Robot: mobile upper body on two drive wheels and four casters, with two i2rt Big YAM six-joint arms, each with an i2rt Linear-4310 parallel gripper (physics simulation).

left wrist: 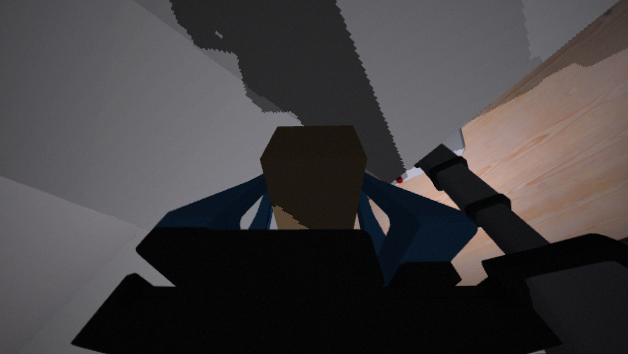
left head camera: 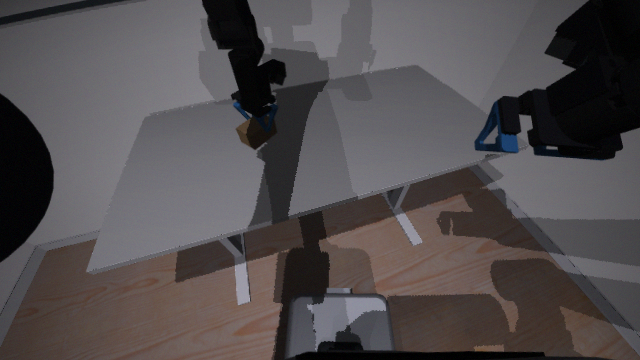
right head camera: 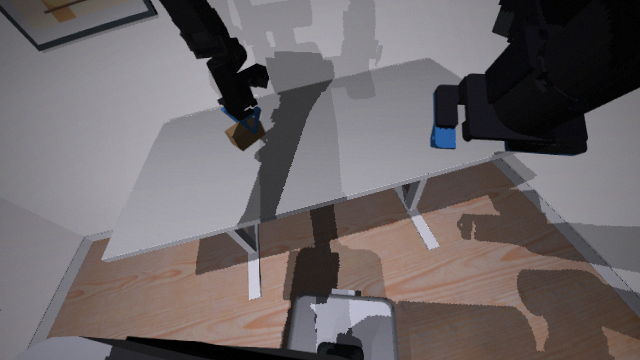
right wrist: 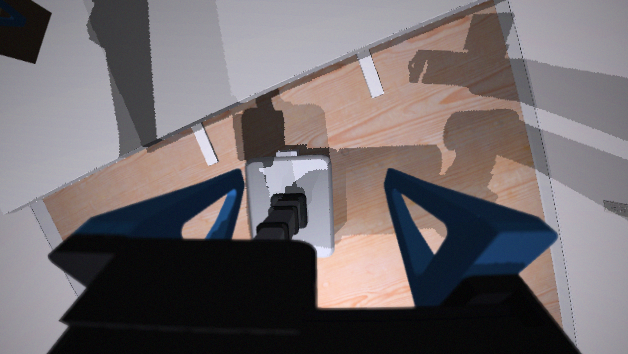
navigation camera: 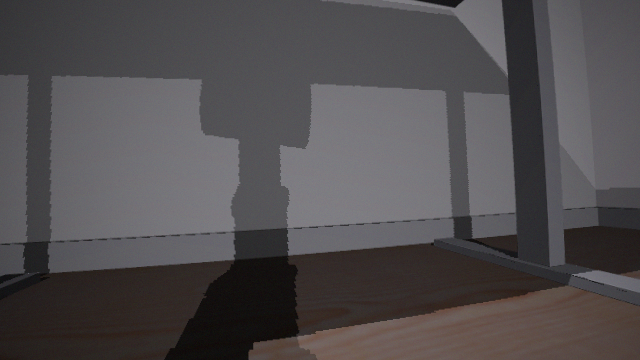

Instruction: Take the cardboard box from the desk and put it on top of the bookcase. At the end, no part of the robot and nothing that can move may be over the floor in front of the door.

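Places are measured from the left arm's base along level axes (x ahead, y left, z up), in centimetres.
Pixels of known places: left gripper, fingertip midpoint: point(left wrist: 314, 176) point(left head camera: 261, 127) point(right head camera: 249, 129) point(right wrist: 9, 12); right gripper, fingertip midpoint: point(left head camera: 505, 148) point(right head camera: 468, 144) point(right wrist: 314, 176).
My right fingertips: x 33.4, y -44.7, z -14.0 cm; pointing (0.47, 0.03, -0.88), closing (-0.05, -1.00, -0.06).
Behind a point stands the place of what it marks.
A small brown cardboard box point(left head camera: 256, 137) {z -28.1, x 53.6, y 2.0 cm} point(right head camera: 244, 137) {z -27.9, x 54.2, y 1.6 cm} point(left wrist: 315, 165) {z -26.3, x 60.8, y 0.4 cm} point(right wrist: 25, 37) {z -29.4, x 55.3, y 0.8 cm} is held in my left gripper point(left head camera: 258, 125) {z -28.7, x 58.9, y 2.0 cm} point(right head camera: 246, 125) {z -28.7, x 58.9, y 2.0 cm} point(left wrist: 314, 176) {z -28.7, x 58.9, y 2.0 cm}, its sides between the blue fingers. It hangs tilted in the air above the white desk point(left head camera: 400, 125) {z -46.0, x 82.2, y -47.4 cm} point(right head camera: 390, 125) {z -46.0, x 80.6, y -43.0 cm} point(right wrist: 185, 60) {z -46.0, x 56.8, y -14.9 cm}. Part of the box is hidden by the gripper in the left wrist view. My right gripper point(left head camera: 525, 150) point(right head camera: 480, 145) {z -14.0, x 33.4, y -44.7 cm} point(right wrist: 314, 176) {z -14.0, x 33.4, y -44.7 cm} is open and empty, high near the desk's right end. The bookcase and the door do not show in these views.
White desk legs point(left head camera: 242, 280) point(right head camera: 254, 280) point(navigation camera: 532, 150) {z -111.8, x 100.1, y -68.6 cm} stand on the wooden floor. The robot's pale base point(left head camera: 372, 320) {z -115.0, x 19.5, y -38.8 cm} point(right wrist: 320, 200) {z -115.0, x 5.5, y -41.3 cm} is in front of the desk. A wall runs behind the desk, with a framed picture point(right head camera: 98, 32) {z -2.9, x 100.1, y 77.4 cm} at the upper left. A dark round shape point(left head camera: 22, 175) fills the left edge.
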